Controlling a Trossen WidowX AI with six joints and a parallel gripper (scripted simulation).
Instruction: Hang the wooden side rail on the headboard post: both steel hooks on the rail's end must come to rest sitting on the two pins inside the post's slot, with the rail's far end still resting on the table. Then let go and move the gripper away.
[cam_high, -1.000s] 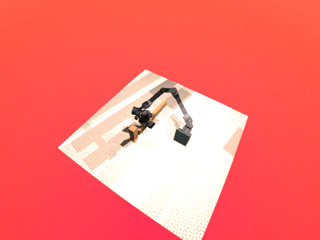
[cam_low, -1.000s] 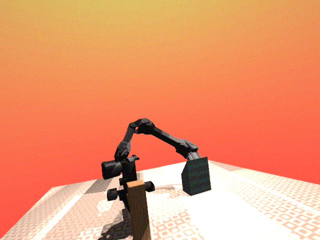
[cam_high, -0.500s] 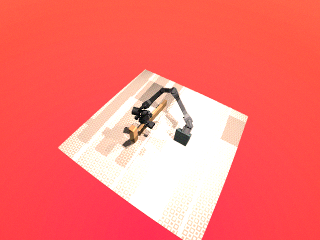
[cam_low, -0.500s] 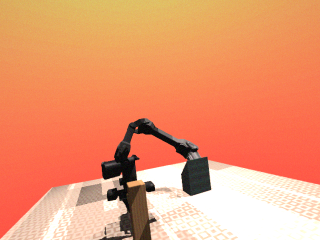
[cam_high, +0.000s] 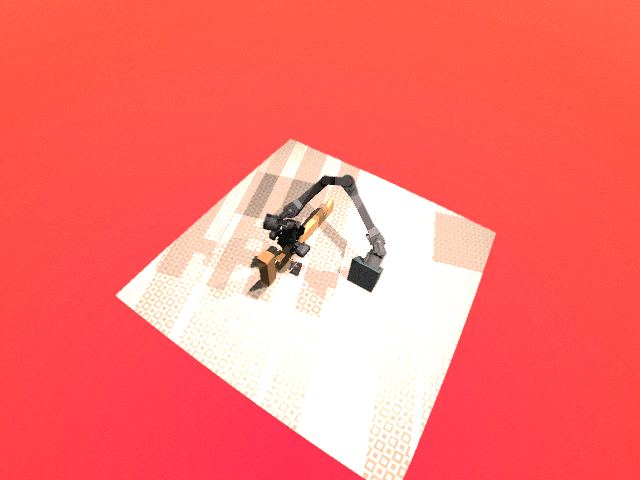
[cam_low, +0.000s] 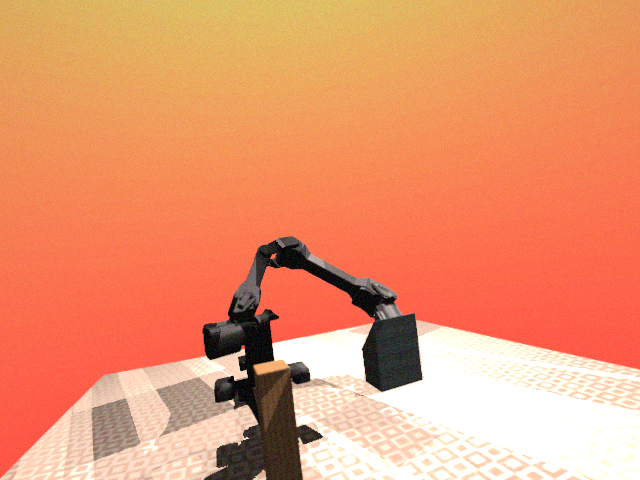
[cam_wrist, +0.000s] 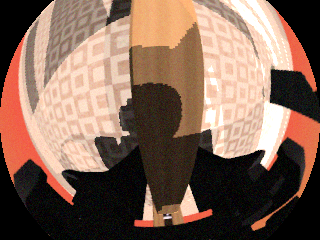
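My gripper tip is now 15 cm to the right of the wooden headboard post, 6 cm below it and 1 cm short of it.
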